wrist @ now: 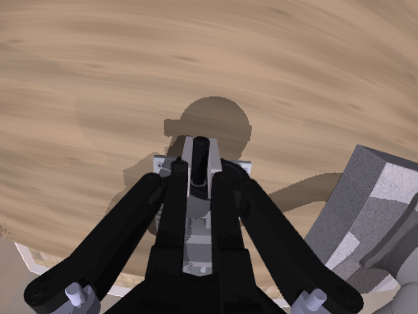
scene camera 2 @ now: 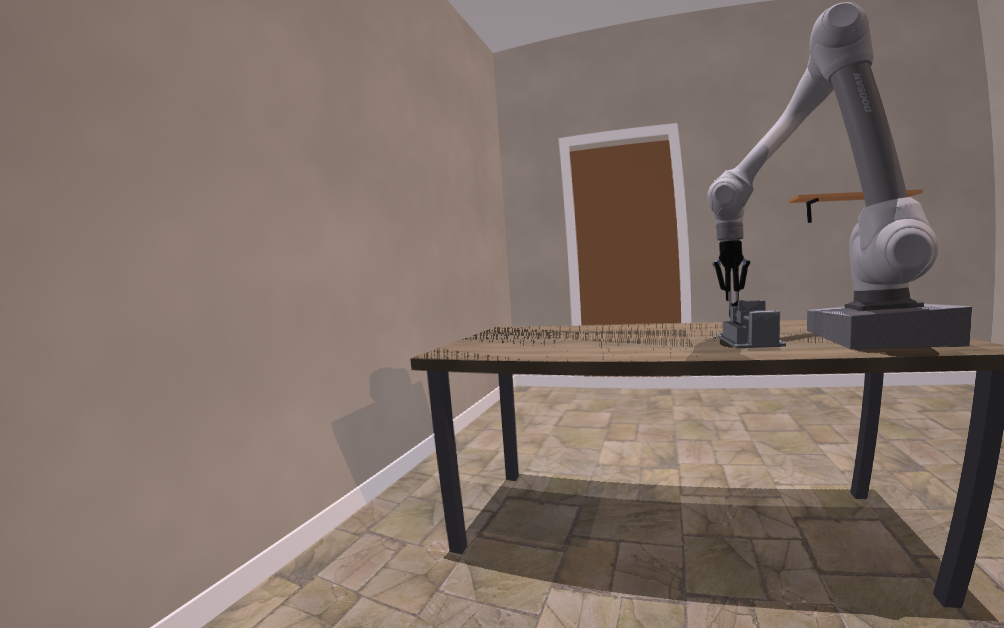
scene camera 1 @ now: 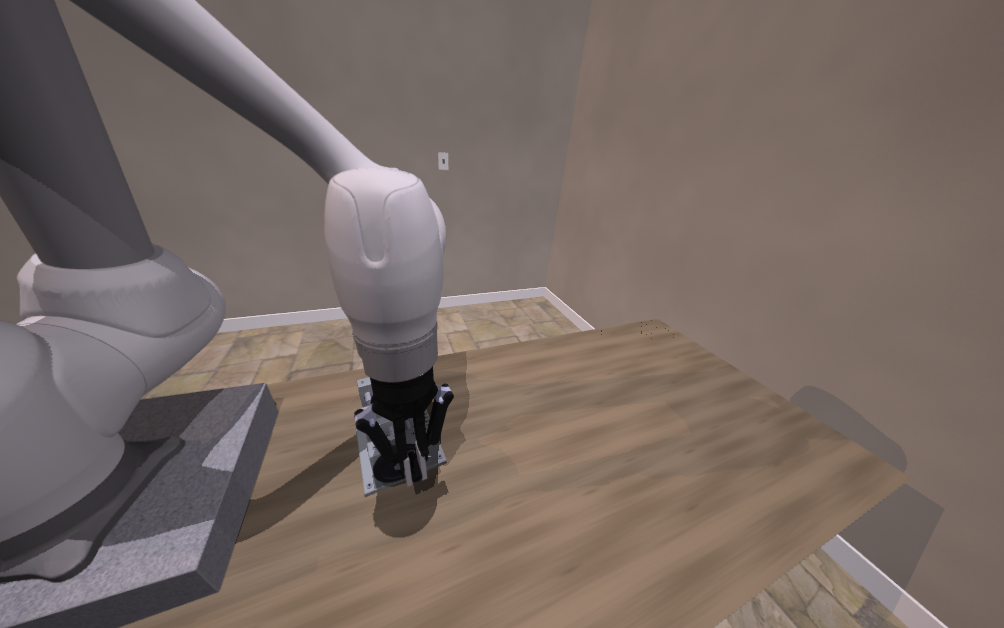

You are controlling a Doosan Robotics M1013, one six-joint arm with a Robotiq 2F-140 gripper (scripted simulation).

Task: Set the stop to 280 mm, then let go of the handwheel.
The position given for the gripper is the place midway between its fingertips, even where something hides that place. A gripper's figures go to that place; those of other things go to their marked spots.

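The gripper (wrist: 200, 149) is 0.20 m from the lens. A handwheel (wrist: 199, 182) is also 0.20 m from the lens.
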